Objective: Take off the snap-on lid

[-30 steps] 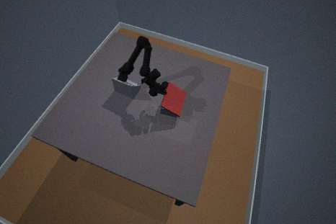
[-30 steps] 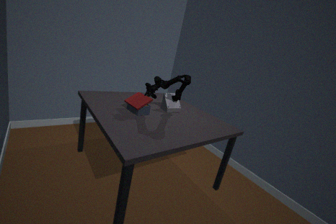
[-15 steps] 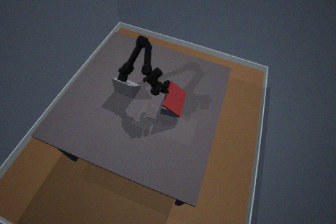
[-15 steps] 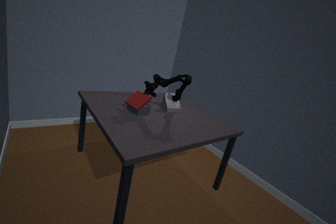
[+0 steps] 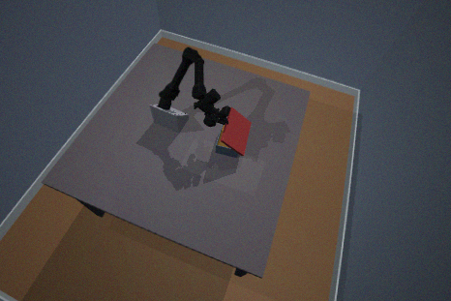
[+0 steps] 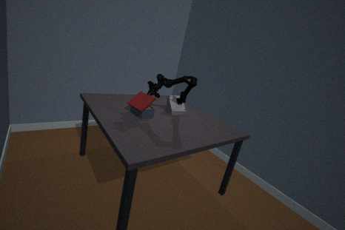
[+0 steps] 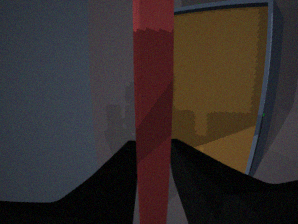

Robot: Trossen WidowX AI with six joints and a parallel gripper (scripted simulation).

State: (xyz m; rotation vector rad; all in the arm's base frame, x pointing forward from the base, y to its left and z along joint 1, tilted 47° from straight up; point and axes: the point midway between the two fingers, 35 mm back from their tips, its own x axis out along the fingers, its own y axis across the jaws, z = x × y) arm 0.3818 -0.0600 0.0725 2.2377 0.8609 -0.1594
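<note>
The red lid lies 6 cm ahead of my gripper tip, 5 cm below it and 1 cm to the left of it. From my gripper tip the other things lie so: grey storage box: 14 cm below, 3 cm ahead, 1 cm to the left.
</note>
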